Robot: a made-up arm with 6 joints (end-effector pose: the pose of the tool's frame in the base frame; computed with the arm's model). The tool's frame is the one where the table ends.
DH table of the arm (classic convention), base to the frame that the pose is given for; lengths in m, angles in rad. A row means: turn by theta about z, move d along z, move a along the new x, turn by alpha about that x. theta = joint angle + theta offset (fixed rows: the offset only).
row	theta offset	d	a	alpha
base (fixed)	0.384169	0	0.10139	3.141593
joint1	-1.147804	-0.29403	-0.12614	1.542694
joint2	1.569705	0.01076	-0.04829	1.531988
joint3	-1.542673	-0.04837	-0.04	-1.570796
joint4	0	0.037	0.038	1.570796
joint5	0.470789	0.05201	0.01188	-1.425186
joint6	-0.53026	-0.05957	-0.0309	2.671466
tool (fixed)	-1.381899	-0.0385	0	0
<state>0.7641 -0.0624 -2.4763 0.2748 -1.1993 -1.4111</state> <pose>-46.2 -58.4 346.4 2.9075 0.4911 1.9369</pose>
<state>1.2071 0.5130 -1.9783 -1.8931 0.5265 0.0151</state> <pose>-22.6 -39.2 285.6 -2.6381 -0.1068 0.2513</pose>
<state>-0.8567 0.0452 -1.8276 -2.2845 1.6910 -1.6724</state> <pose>282.3 -8.0 281.9 -1.8732 0.2992 0.5161</pose>
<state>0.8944 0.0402 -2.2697 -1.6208 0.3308 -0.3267</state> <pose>26.7 -67.1 315.3 -2.5765 -0.5284 0.7426</pose>
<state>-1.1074 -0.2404 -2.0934 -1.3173 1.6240 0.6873</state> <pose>202.1 26.0 313.7 0.3501 -1.1611 -1.4231</pose>
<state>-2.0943 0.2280 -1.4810 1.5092 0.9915 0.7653</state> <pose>284.0 142.4 365.4 -0.2461 0.9509 0.2648</pose>
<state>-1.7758 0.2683 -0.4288 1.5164 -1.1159 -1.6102</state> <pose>307.9 57.5 372.5 -1.4734 -1.3516 2.2700</pose>
